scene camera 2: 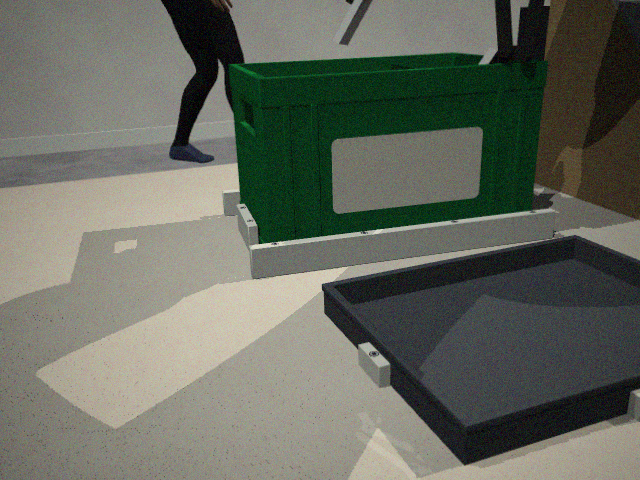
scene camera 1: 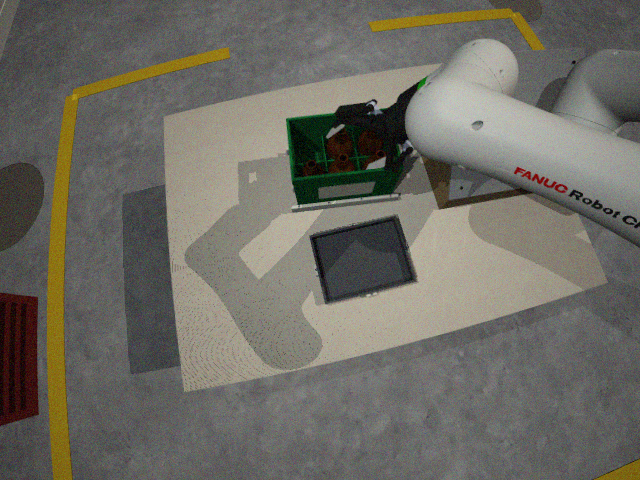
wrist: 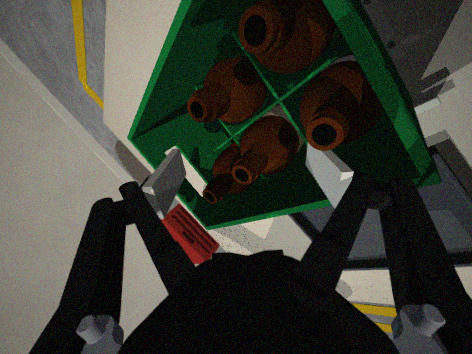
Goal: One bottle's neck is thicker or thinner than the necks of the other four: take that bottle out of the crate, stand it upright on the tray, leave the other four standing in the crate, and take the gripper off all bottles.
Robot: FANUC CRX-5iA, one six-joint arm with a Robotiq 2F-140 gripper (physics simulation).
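Frame: origin at the arm's base, x down, y left, z ahead, level; metres.
Seen in the pictures: gripper, fingertip midpoint: (scene camera 1: 349,151) (wrist: 243,156).
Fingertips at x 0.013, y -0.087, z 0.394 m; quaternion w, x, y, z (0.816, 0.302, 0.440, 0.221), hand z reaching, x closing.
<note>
Offsets run from my fingertips to a thing's top centre. "spot": to the spot under its first point.
The green crate {dx -0.014, dy -0.024, dz +0.010 m} (scene camera 1: 306,191) (scene camera 2: 289,170) (wrist: 407,132) holds five brown bottles. They show in the wrist view: one at the top {spot: dx +0.038, dy -0.035, dz -0.093 m} (wrist: 300,42), one at the left (wrist: 232,92), one at the right (wrist: 345,95), one in the middle (wrist: 272,142) and a far one {dx -0.002, dy +0.009, dz +0.101 m} (wrist: 226,162) partly hidden behind it. Which neck differs is hard to tell at these differing distances. The dark tray (scene camera 1: 361,266) (scene camera 2: 522,335) (wrist: 452,190) is empty. My gripper (scene camera 1: 355,147) (scene camera 2: 418,43) (wrist: 243,156) is open and tilted over the crate's right part, one fingertip close to the front rim, with nothing held.
Pale rails {dx +0.131, dy +0.074, dz +0.024 m} (scene camera 1: 346,202) (scene camera 2: 403,238) edge the crate's base, and small blocks {spot: dx +0.148, dy +0.249, dz +0.160 m} (scene camera 2: 374,364) sit against the tray. A brown open-topped box (scene camera 1: 438,180) (scene camera 2: 584,113) stands right of the crate, beneath the arm. A red slatted object (scene camera 1: 19,356) (wrist: 190,234) stands beyond the table. A person's legs (scene camera 2: 199,67) show behind the crate.
</note>
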